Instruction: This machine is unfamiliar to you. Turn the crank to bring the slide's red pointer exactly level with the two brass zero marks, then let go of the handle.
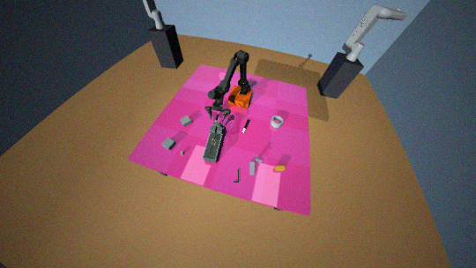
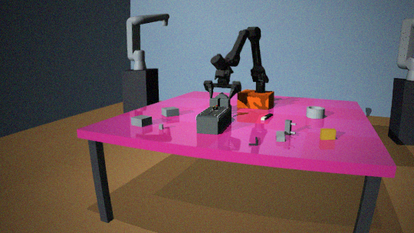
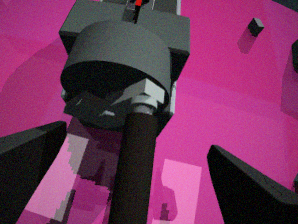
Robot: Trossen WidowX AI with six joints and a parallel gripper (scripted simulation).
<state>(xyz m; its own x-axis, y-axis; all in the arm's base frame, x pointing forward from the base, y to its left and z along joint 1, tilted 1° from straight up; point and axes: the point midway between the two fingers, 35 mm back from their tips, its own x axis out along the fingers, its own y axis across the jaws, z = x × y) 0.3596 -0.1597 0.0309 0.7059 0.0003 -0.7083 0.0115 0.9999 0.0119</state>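
Right now the red pointer is 14 cm ahead of my gripper tip, 2 cm to the left of it and 1 cm below it. The rest, counted from my gripper tip: small cube: 27 cm ahead, 19 cm to the right, 8 cm below; black-and-white stick: 23 cm to the left, 9 cm below, 5 cm behind; dark crank handle: 2 cm behind, 2 cm above.
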